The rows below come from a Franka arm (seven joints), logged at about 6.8 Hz.
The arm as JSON. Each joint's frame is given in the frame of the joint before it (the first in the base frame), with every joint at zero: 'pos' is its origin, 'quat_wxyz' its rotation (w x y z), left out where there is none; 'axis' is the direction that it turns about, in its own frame. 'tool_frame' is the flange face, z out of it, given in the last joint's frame.
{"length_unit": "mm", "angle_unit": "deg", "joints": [
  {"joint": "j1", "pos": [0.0, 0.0, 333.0], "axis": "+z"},
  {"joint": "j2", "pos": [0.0, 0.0, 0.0], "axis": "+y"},
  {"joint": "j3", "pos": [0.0, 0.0, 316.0], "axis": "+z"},
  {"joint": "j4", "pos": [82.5, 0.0, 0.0], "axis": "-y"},
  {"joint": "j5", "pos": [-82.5, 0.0, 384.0], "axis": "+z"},
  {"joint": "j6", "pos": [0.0, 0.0, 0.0], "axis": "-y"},
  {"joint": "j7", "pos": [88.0, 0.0, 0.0], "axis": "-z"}
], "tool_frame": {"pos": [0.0, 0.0, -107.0], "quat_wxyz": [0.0, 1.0, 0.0, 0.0]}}
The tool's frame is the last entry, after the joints.
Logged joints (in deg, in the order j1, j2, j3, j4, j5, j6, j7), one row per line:
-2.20 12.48 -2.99 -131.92 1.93 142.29 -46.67
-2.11 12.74 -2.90 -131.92 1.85 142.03 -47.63
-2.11 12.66 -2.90 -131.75 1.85 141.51 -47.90
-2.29 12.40 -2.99 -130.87 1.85 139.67 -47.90
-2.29 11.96 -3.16 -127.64 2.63 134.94 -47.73
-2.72 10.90 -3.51 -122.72 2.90 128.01 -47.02
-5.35 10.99 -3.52 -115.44 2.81 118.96 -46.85
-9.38 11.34 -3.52 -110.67 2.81 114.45 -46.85
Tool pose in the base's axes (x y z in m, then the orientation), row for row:
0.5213 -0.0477 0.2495 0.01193 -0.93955 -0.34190 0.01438
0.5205 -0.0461 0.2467 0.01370 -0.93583 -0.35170 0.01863
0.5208 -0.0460 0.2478 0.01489 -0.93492 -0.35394 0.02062
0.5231 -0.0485 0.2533 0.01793 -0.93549 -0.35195 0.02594
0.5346 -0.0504 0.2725 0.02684 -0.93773 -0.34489 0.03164
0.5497 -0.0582 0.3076 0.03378 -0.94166 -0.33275 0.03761
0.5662 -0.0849 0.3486 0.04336 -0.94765 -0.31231 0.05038
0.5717 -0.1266 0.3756 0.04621 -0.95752 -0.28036 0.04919
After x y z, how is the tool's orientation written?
As a quaternion, w x y z.
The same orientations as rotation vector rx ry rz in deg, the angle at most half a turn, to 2 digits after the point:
-167.85 -61.08 2.57
-167.00 -62.76 3.32
-166.71 -63.11 3.68
-166.49 -62.64 4.62
-165.97 -61.04 5.60
-165.95 -58.64 6.63
-166.02 -54.72 8.83
-167.46 -49.03 8.60

